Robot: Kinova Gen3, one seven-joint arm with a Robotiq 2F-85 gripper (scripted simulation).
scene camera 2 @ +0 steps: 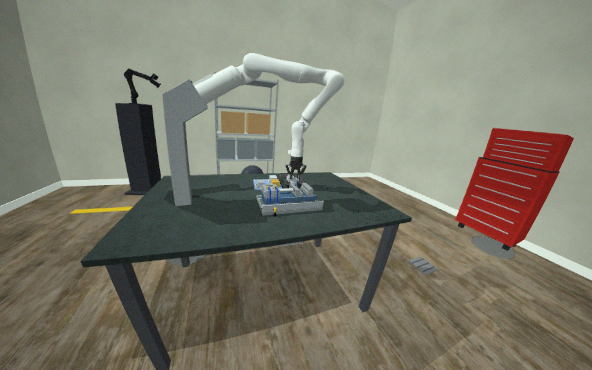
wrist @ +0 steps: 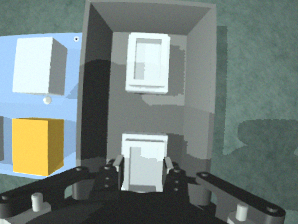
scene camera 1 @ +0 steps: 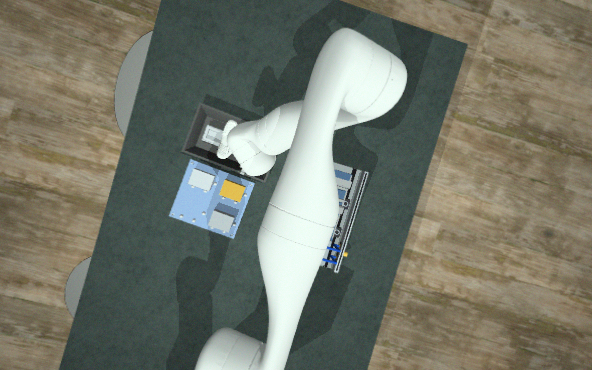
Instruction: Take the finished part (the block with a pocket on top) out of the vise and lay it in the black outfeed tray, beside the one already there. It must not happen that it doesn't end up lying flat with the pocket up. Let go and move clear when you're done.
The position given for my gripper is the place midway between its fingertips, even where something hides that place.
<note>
I see my gripper point(wrist: 143, 165) and an orange block point(wrist: 39, 142).
</note>
